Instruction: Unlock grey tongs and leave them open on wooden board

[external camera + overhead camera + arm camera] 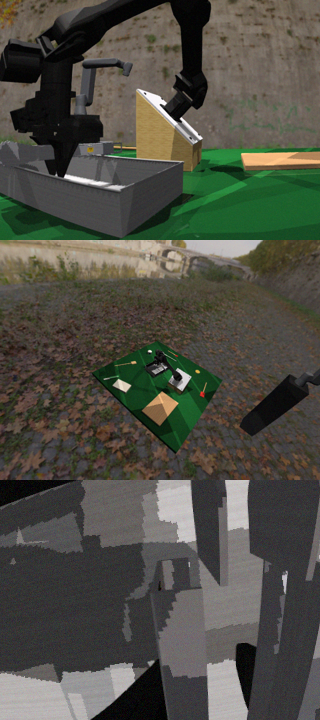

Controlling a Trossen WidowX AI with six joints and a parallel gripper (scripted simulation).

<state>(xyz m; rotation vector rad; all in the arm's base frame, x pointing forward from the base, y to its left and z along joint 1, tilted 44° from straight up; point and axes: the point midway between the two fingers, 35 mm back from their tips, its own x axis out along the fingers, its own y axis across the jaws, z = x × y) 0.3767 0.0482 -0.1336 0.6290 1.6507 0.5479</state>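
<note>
The grey roasting tin is 30 mm to the left of my gripper tip and 20 mm behind it. Also, from my gripper tip: beige block: 610 mm to the left, 20 mm below, 10 mm behind; wooden board: 490 mm behind, 440 mm to the left, 20 mm below; red spatula: 680 mm behind, 180 mm to the right, 20 mm below.
</note>
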